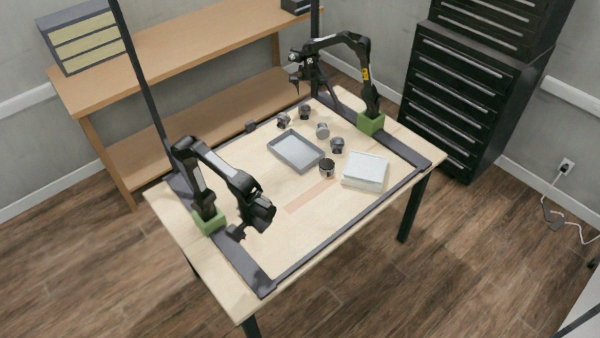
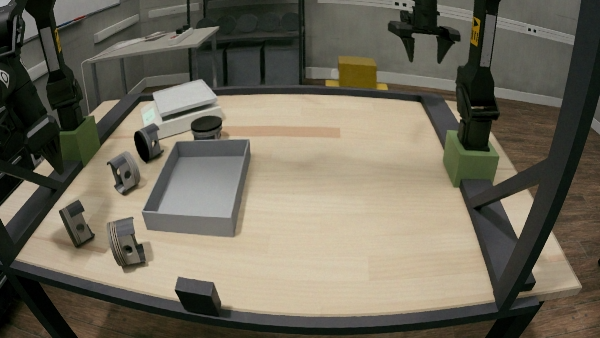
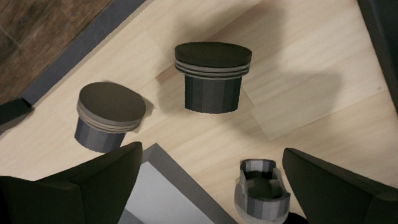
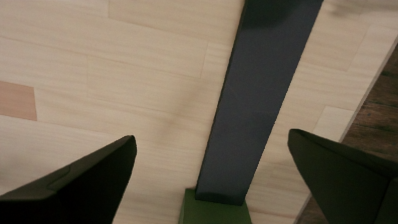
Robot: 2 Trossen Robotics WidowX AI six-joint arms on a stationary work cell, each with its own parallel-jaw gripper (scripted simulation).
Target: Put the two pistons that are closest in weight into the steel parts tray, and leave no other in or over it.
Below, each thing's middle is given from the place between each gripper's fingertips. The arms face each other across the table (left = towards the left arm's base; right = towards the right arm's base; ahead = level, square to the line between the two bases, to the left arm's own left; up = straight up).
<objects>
I see the grey pan (image 2: 170, 100) 48 cm ahead of my left hand, 6 cm to the right of it and 13 cm below it. Also, from my left hand: white scale (image 2: 179, 122) 48 cm ahead, 5 cm to the right, 14 cm below; steel parts tray (image 2: 199, 178) 17 cm ahead, 21 cm to the right, 17 cm below.
The steel parts tray lies 45 cm to the left of my right hand, 34 cm behind it and 19 cm below it. From my right hand the other things lie so: white scale (61 cm to the left, 16 cm below, 3 cm behind); then grey pan (60 cm to the left, 14 cm below, 3 cm behind).
</objects>
